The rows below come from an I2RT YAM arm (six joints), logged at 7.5 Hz.
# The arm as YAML. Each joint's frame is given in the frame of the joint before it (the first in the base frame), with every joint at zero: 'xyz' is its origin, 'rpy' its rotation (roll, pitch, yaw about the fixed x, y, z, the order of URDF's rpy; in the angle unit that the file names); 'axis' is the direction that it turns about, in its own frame. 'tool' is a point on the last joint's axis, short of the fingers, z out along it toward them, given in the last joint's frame.
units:
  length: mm
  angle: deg
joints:
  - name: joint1
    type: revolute
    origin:
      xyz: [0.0, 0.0, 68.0]
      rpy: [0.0, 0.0, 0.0]
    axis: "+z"
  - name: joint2
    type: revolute
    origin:
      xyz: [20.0, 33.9, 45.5]
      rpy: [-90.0, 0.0, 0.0]
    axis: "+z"
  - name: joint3
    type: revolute
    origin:
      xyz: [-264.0, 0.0, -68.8]
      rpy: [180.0, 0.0, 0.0]
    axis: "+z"
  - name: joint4
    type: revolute
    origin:
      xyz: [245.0, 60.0, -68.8]
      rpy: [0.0, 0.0, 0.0]
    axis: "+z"
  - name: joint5
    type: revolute
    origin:
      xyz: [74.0, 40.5, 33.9]
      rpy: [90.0, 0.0, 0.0]
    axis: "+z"
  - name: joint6
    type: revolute
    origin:
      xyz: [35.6, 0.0, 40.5]
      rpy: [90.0, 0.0, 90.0]
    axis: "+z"
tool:
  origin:
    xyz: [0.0, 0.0, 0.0]
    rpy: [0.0, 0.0, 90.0]
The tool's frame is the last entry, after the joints.
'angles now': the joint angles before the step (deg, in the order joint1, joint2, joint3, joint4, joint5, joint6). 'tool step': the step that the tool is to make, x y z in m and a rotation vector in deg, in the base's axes. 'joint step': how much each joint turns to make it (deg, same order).
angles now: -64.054, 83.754, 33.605, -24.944, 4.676, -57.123
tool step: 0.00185, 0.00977, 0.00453, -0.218, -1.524, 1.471
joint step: 1.380, -3.041, -1.355, -0.826, -1.244, 0.247
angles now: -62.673, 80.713, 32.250, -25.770, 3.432, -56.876
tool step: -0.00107, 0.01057, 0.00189, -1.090, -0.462, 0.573
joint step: 1.137, -3.267, -2.138, 0.018, 0.256, 0.513
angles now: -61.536, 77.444, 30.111, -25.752, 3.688, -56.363
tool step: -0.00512, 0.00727, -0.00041, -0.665, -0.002, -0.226
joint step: -0.250, -2.506, -1.963, 0.051, 0.293, -0.116
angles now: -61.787, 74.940, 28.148, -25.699, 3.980, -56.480
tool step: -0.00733, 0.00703, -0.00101, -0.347, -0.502, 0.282
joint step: -1.097, -2.752, -2.147, 0.013, -0.692, -1.228
